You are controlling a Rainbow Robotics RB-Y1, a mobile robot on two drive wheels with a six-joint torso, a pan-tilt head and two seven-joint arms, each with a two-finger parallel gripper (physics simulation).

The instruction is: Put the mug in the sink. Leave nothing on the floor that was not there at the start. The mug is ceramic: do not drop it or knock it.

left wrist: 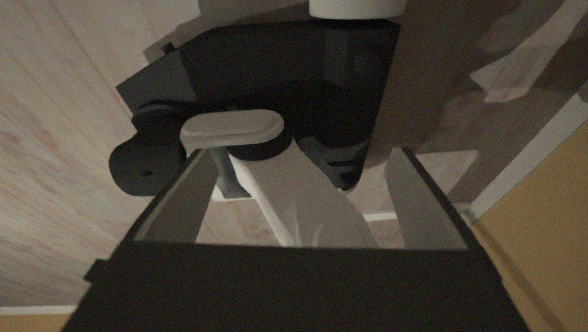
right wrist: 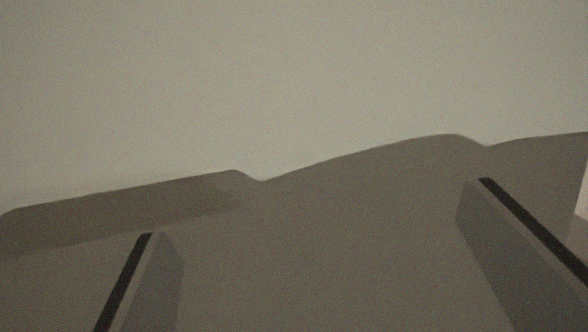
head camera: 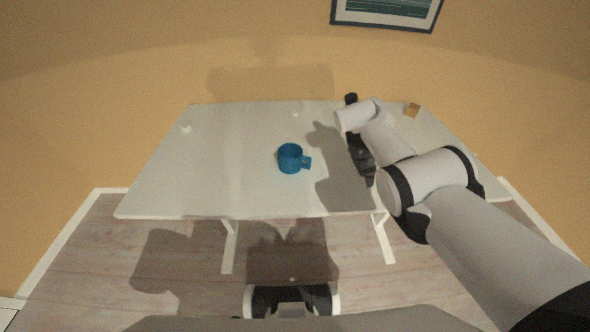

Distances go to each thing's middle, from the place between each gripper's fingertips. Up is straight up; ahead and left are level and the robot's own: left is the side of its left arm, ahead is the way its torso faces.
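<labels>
Blue mug [head camera: 290,155]: my left hand 44 cm below it, 52 cm short of it, 24 cm to the left of it.
The mug, from my right hand: 1 cm above, 8 cm ahead, 26 cm to the left. By its middle, the mug is nearer to my right hand than to my left hand.
</labels>
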